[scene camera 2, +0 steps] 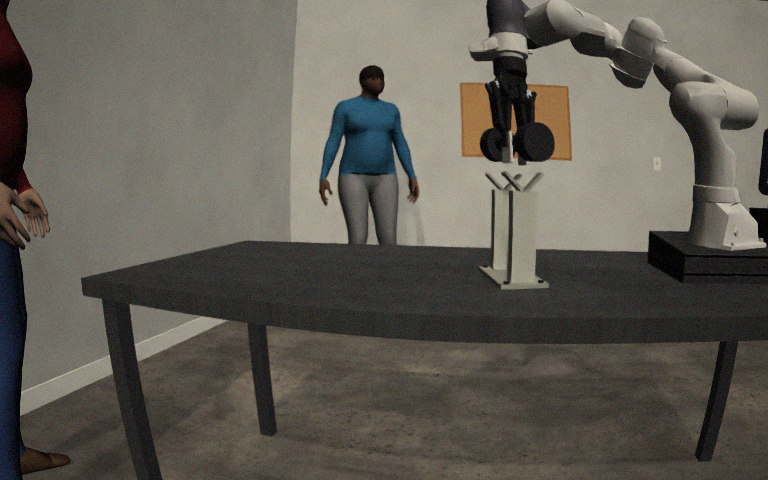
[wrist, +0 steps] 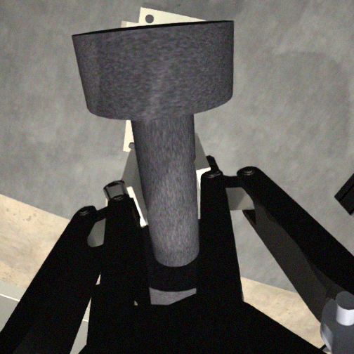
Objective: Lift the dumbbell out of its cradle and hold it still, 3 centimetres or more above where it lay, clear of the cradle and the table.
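Note:
The dark dumbbell (scene camera 2: pixel 535 141) (wrist: pixel 155 70) hangs roughly level above its cradle in the scene view, with a gap between its round heads and the V-shaped arms. My gripper (scene camera 2: pixel 514 153) (wrist: pixel 167 156) points down and is shut on the dumbbell's handle, one finger on each side. In the wrist view one head is at the top and the handle runs down between the fingers; the other head is largely hidden by the gripper. The pale cradle (scene camera 2: pixel 523 237) (wrist: pixel 170 16) stands upright on the dark table (scene camera 2: pixel 339 283), directly below the dumbbell.
The robot's black base block (scene camera 2: pixel 665 257) is at the right end of the table. A person in a blue top (scene camera 2: pixel 370 135) stands behind the table, and another person in a red top (scene camera 2: pixel 14 113) stands at the left. An orange panel (scene camera 2: pixel 472 118) is on the back wall.

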